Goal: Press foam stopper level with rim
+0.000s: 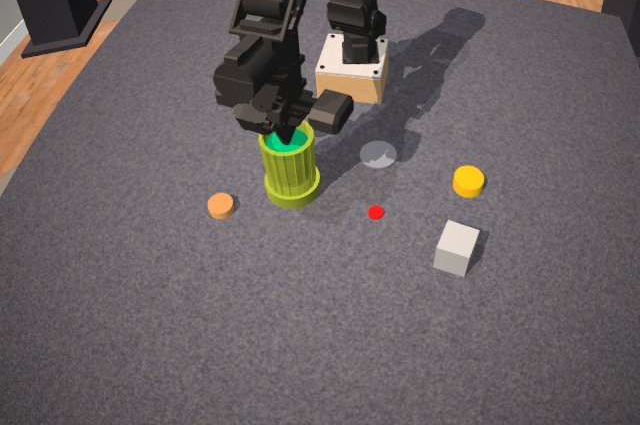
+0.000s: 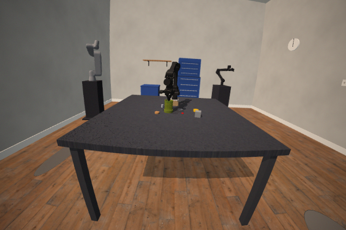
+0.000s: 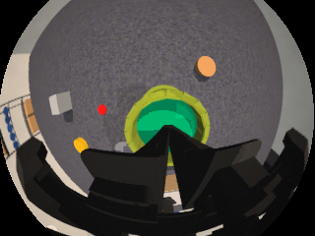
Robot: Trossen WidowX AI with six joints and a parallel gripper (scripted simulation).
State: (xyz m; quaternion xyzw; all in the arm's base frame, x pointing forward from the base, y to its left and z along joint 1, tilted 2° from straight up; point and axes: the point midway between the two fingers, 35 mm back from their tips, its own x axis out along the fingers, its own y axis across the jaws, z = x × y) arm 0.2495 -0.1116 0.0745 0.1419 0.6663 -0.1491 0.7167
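Right now the green foam stopper is 50 mm below my hand. From my hand the other things lie so: red dot 130 mm below, 120 mm to the left, 60 mm ahead; then grey disc 130 mm to the left, 130 mm below, 60 mm behind; then orange disc 120 mm below, 110 mm to the right, 40 mm ahead.
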